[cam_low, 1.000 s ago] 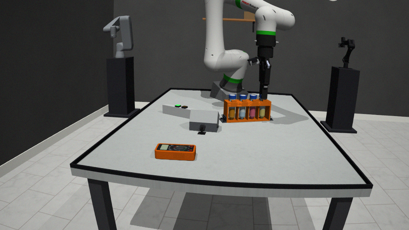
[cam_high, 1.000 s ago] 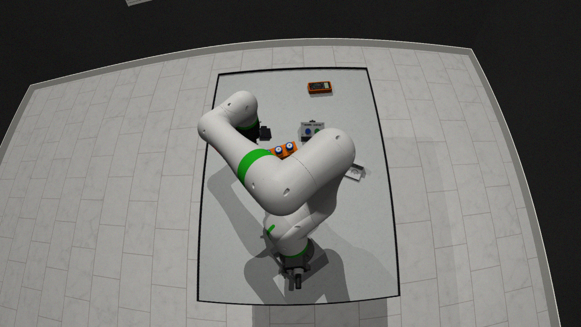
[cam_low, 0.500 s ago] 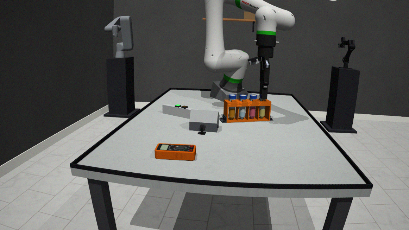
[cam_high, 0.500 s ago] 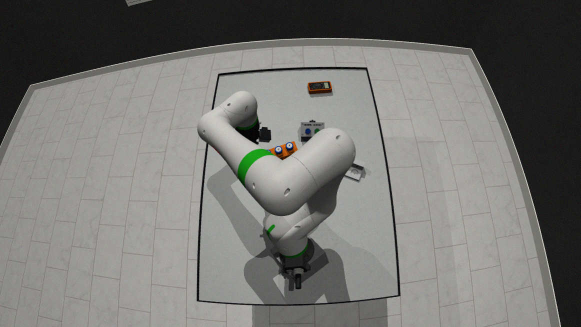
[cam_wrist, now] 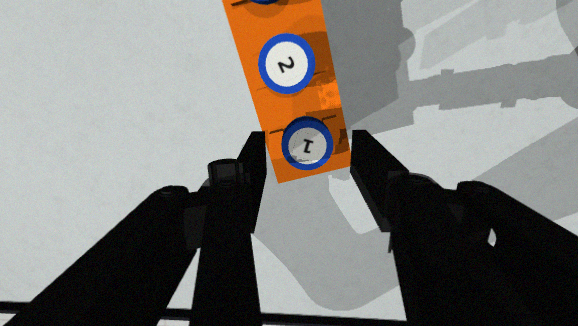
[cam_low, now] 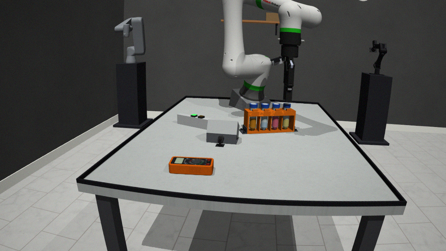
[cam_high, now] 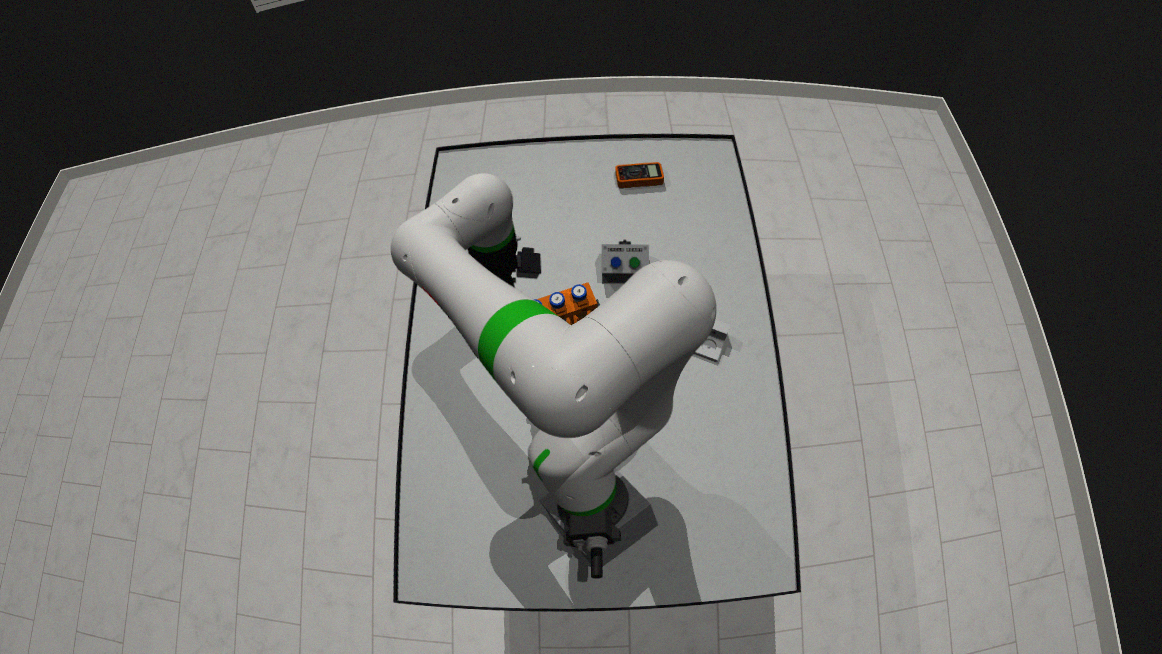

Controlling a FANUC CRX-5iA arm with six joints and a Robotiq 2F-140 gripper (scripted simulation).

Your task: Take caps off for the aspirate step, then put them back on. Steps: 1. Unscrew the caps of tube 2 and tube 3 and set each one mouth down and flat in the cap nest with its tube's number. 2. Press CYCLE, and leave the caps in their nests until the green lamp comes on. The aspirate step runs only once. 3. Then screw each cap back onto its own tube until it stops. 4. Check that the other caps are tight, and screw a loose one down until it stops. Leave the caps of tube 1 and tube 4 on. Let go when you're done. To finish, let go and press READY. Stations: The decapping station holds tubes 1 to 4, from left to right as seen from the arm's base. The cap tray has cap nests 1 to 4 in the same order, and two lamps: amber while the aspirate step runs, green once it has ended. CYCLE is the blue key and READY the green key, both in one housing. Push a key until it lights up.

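The cap 1 lies 50 mm below my hand. Round my hand: cap 3 (30 mm ahead, 100 mm to the right, 50 mm below); cap 4 (50 mm ahead, 150 mm to the right, 50 mm below); cap 2 (20 mm ahead, 50 mm to the right, 50 mm below).
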